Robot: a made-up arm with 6 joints.
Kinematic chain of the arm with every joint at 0, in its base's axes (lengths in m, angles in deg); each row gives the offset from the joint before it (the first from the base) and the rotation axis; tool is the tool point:
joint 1: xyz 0 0 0.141 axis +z
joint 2: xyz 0 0 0 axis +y
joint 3: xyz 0 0 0.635 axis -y
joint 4: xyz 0 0 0 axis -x
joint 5: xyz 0.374 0 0 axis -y
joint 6: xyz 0 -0.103 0 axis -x
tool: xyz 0 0 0
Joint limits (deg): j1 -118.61..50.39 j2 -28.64..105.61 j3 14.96..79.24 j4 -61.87..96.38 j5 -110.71..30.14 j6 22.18..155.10
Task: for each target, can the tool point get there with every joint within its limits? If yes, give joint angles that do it. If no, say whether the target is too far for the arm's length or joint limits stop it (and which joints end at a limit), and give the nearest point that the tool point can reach.
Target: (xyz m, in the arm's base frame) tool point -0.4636 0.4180 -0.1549
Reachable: no: joint limits stop it (at a limit: joint 1, joint 2, joint 3, joint 4) | nearest point 0.3667 0.3670 -0.4028 | short by 0.868 m
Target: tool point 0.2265 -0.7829 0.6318
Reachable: yes | joints -66.80 43.26 43.96 13.38 -94.38 103.77
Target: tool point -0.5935 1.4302 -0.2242
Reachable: no: too far | nearest point 0.5008 0.6231 -0.2625 | short by 1.360 m
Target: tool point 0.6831 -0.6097 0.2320
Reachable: yes | joints -37.04 65.03 26.64 43.14 -49.95 106.70
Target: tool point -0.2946 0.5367 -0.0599
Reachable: no: joint limits stop it (at a limit: joint 1, joint 3, joint 4) | nearest point 0.3946 0.4006 -0.3577 | short by 0.763 m
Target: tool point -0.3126 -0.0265 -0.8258
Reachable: no: joint limits stop it (at a limit: joint 1, joint 2, joint 3) | nearest point -0.2958 -0.4303 -0.4028 | short by 0.585 m
